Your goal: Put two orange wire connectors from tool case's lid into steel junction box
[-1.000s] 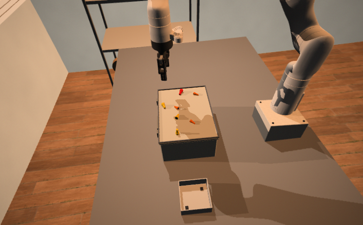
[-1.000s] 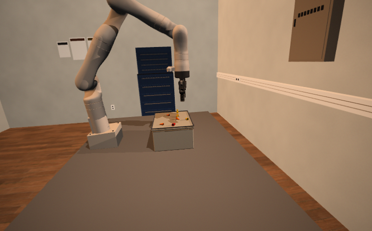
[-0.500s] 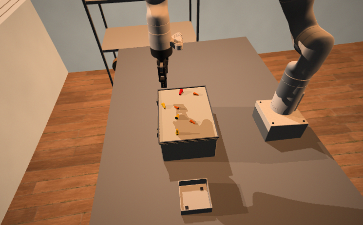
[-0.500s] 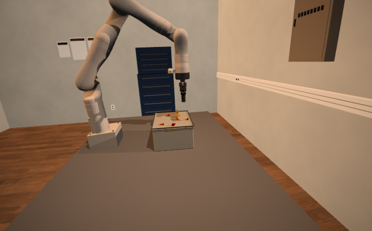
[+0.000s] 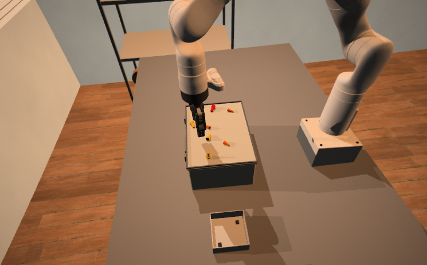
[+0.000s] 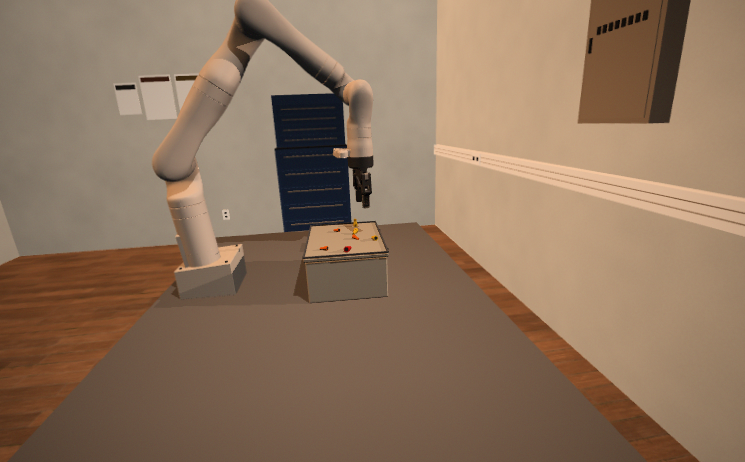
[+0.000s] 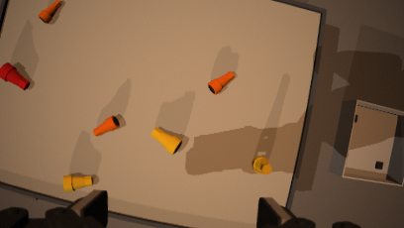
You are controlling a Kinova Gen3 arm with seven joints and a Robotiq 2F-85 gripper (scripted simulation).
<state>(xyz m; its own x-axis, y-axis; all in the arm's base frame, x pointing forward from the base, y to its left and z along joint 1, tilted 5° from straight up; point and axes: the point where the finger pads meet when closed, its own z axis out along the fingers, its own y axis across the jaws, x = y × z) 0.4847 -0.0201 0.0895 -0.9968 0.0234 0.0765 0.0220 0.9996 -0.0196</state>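
Right now my hand is 16 cm to the left of the red connector, 8 cm past it and 8 cm above it. The rest, counted from my hand: tool case 12 cm below, 7 cm behind, 4 cm to the right.
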